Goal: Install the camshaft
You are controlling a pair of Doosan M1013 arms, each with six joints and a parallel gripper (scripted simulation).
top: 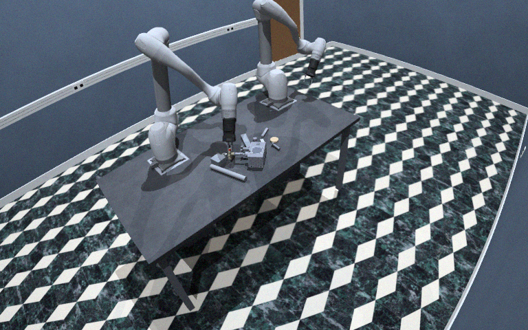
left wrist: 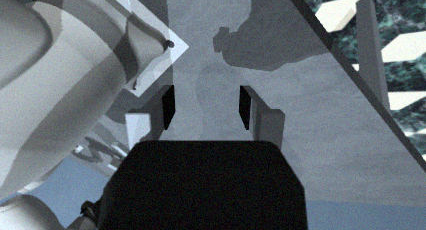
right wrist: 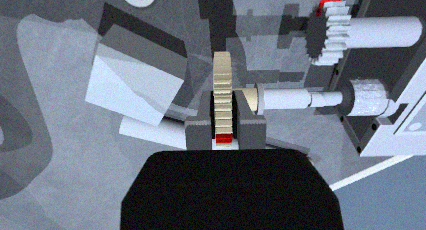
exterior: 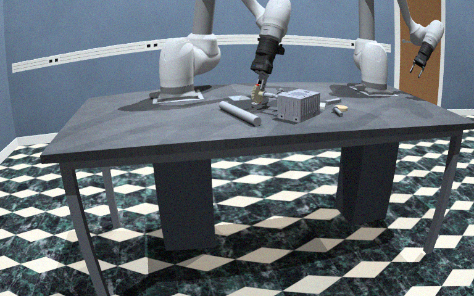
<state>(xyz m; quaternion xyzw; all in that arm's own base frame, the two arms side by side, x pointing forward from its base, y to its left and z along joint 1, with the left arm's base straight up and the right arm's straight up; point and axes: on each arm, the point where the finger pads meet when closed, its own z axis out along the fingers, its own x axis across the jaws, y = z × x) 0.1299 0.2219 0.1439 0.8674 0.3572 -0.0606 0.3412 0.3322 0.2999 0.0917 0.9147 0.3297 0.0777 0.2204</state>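
Note:
Right now the small crank gear is 20 mm ahead of my right hand, 70 mm to the left of it and 30 mm below it. The rest, counted from my right hand: grey block: 50 mm behind, 70 mm to the right, 70 mm below; washer: 80 mm behind, 90 mm below; small pin: 100 mm ahead, 280 mm to the left, 80 mm below.

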